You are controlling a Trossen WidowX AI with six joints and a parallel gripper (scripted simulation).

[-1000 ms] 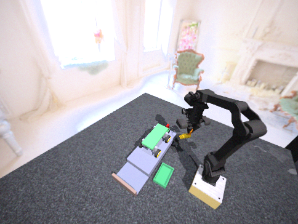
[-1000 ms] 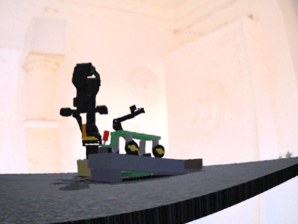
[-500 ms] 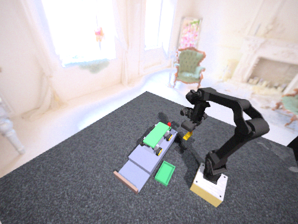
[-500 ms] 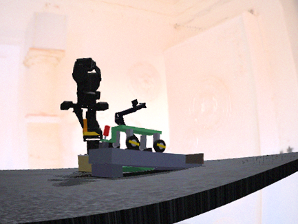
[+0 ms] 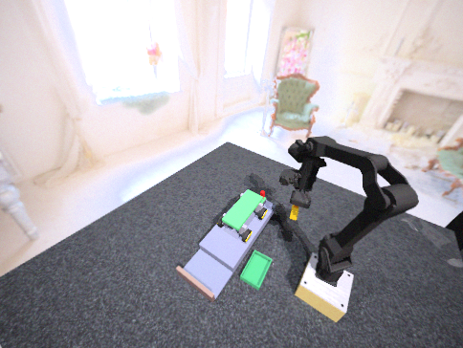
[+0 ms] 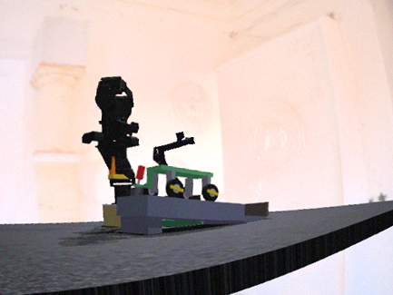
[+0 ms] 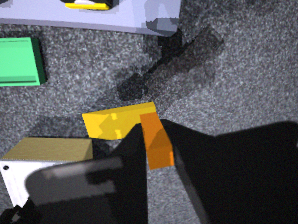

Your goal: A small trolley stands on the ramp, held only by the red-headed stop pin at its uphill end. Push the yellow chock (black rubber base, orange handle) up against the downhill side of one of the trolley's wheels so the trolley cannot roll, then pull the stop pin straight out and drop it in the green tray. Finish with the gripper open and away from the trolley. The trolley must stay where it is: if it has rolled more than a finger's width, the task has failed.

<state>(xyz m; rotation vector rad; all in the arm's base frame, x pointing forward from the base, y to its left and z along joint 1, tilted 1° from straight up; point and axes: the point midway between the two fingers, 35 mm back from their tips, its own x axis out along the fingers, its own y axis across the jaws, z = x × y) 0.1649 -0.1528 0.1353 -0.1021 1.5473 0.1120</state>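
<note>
Right now my gripper tip is 2 cm to the right of the yellow chock and 1 cm above it. Also, from my gripper tip: green trolley: 17 cm ahead, 11 cm to the left, 6 cm below; then red-headed stop pin: 14 cm ahead, 4 cm below, 1 cm to the right; then ramp: 17 cm ahead, 13 cm below, 11 cm to the left.
</note>
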